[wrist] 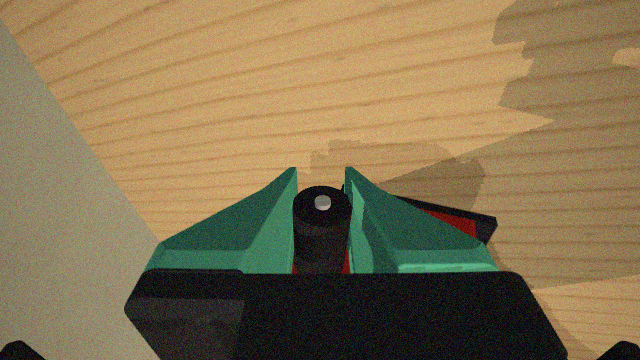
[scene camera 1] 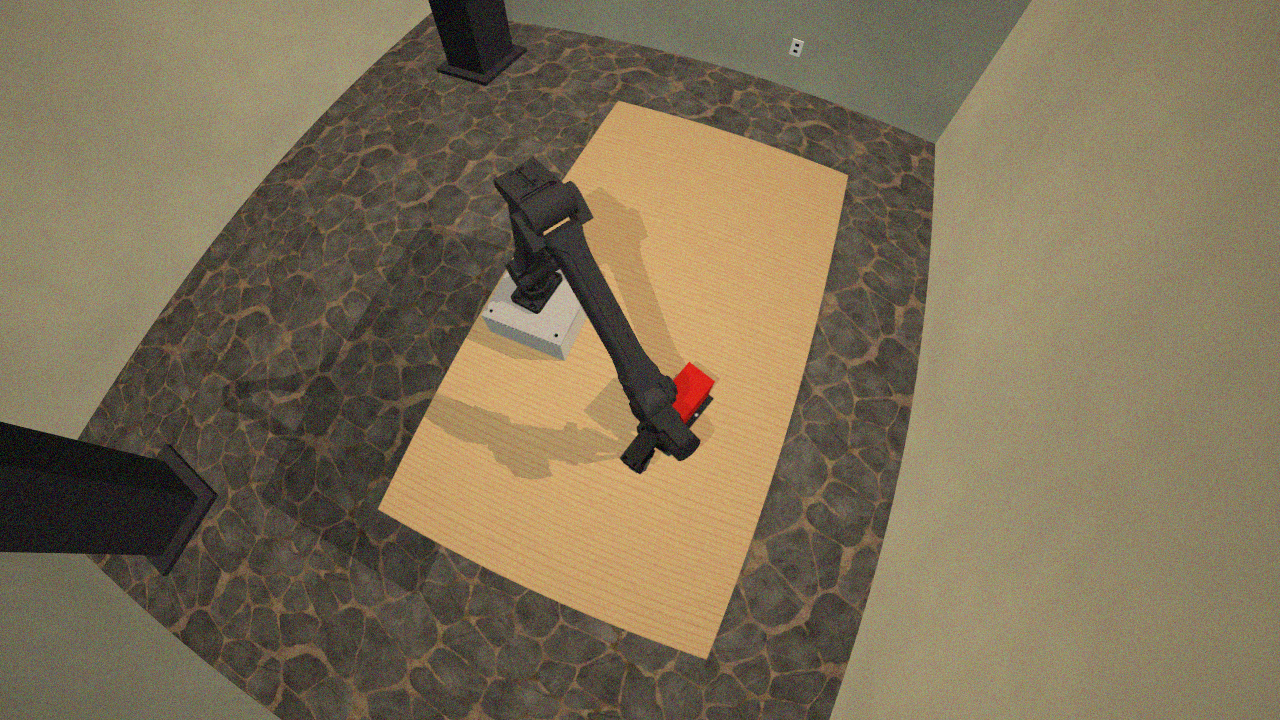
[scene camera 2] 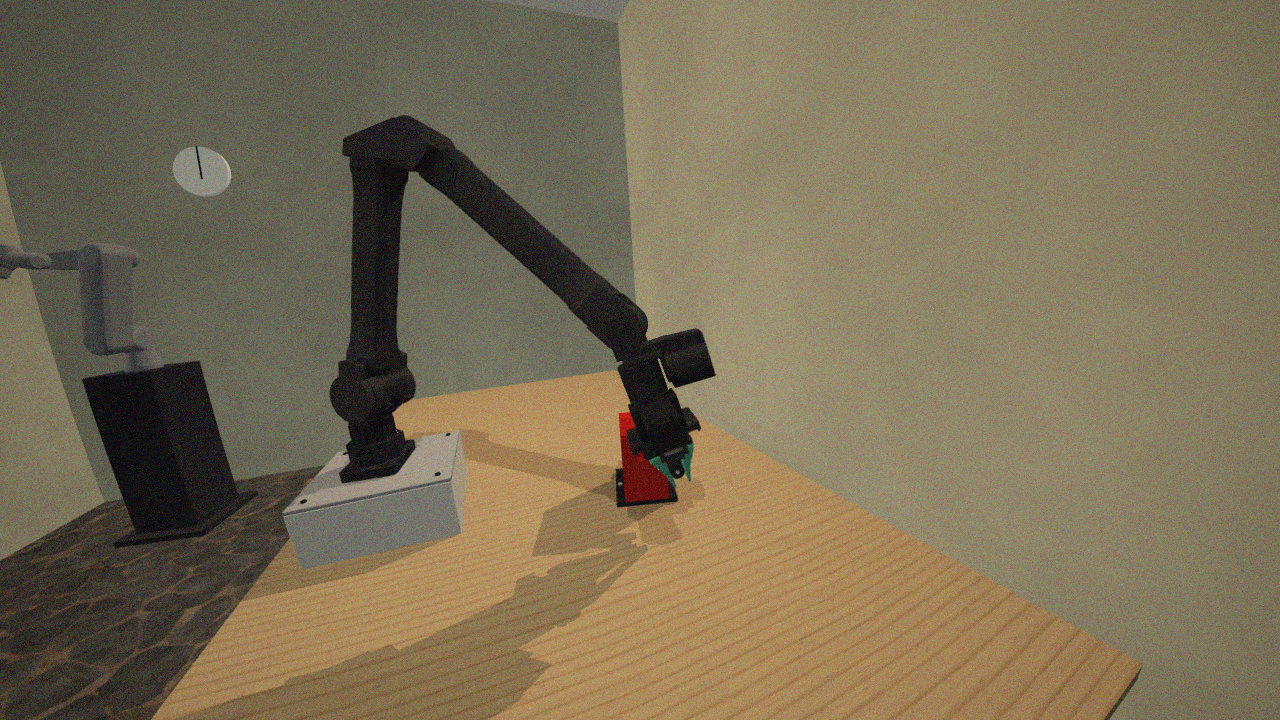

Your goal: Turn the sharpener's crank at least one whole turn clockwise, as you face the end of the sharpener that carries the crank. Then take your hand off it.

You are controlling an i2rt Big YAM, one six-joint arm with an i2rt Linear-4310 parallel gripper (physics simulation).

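Where they show: gripper, fingertip midpoint: (wrist: pixel 320 179) (scene camera 2: pixel 681 482); arm's base, origin of the base link: (scene camera 1: pixel 537 289) (scene camera 2: pixel 381 463).
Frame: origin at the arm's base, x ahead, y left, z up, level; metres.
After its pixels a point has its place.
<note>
The sharpener (scene camera 1: pixel 694 385) {x 0.460, y -0.050, z 0.033 m} (scene camera 2: pixel 642 481) {x 0.432, y -0.123, z -0.052 m} (wrist: pixel 454 221) {x 0.414, y -0.119, z -0.082 m} is a red block standing upright on a black base. Its crank knob (scene camera 2: pixel 677 470) {x 0.470, y -0.191, z -0.006 m} (wrist: pixel 321 240) {x 0.469, y -0.182, z 0.001 m} is a black cylinder with a grey pin in its end. My gripper (scene camera 2: pixel 677 475) {x 0.478, y -0.186, z -0.031 m} (wrist: pixel 320 179) {x 0.478, y -0.186, z -0.031 m} has green fingers and is shut on the knob, one finger on each side. In scene camera 2 the fingers and knob are at the right side of the sharpener's near end, above its base. The crank's arm is hidden behind the gripper. In scene camera 1 my wrist covers the fingers and the crank.
My arm's light grey base box (scene camera 1: pixel 532 326) {x 0.048, y -0.093, z 0.001 m} (scene camera 2: pixel 375 505) {x 0.028, y -0.116, z -0.018 m} stands at the table's edge. The wooden table (scene camera 1: pixel 751 223) {x 0.385, y 0.553, z -0.096 m} (scene camera 2: pixel 805 608) {x 0.542, y -0.396, z -0.095 m} carries the sharpener. A wall (scene camera 2: pixel 939 268) rises beyond the table's right edge. Black pedestals (scene camera 1: pixel 474 40) (scene camera 2: pixel 161 447) stand on the stone floor away from the table.
</note>
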